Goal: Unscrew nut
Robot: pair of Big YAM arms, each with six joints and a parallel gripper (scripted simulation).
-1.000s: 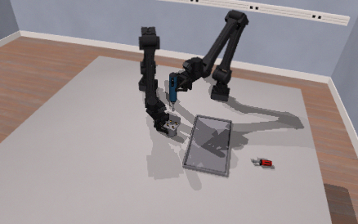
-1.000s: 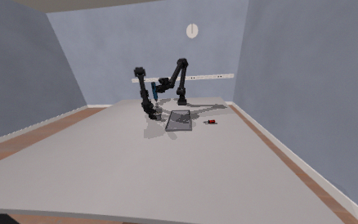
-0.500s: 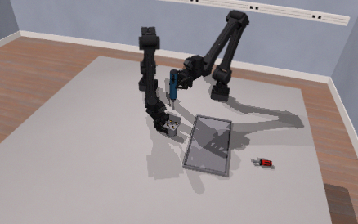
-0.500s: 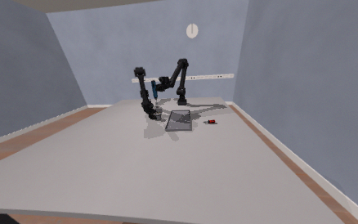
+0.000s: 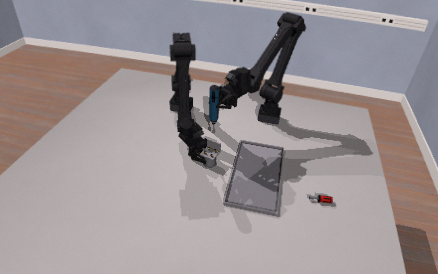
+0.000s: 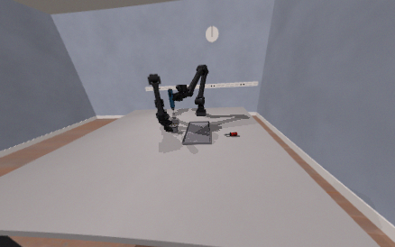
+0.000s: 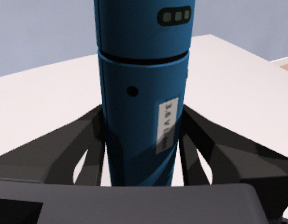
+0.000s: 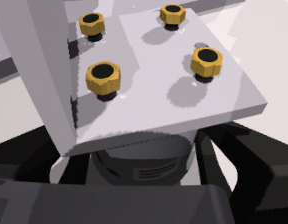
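Now: right hand 50 mm below the grey bracket. Also, from my right hand: flat grey tray (30 mm ahead, 220 mm to the left, 20 mm below); nut (10 mm ahead, 20 mm to the right, 50 mm above); grey tip (40 mm behind, 10 mm to the left, 140 mm above).
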